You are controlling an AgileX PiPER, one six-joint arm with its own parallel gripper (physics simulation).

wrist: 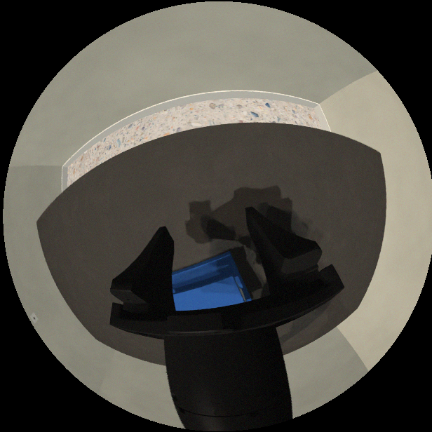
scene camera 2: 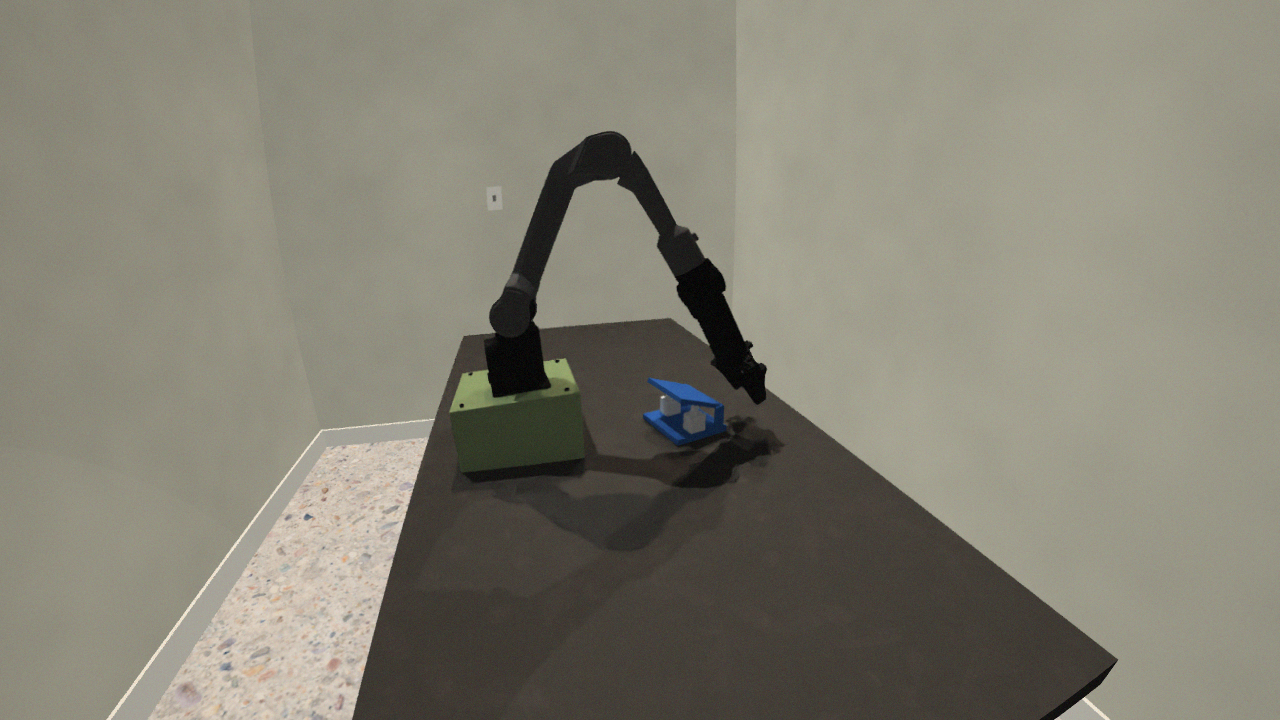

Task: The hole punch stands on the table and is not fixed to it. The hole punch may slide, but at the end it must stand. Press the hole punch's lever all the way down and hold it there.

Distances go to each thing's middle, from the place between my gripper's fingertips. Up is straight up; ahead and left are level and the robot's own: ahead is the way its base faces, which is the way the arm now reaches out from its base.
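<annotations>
Relative to the blue lever [scene camera 2: 682, 393], my hand is 30 mm to the right and 120 mm past it. The blue hole punch [scene camera 2: 673, 420] is 30 mm to the left of my hand, 120 mm behind it and 20 mm below it.
</annotations>
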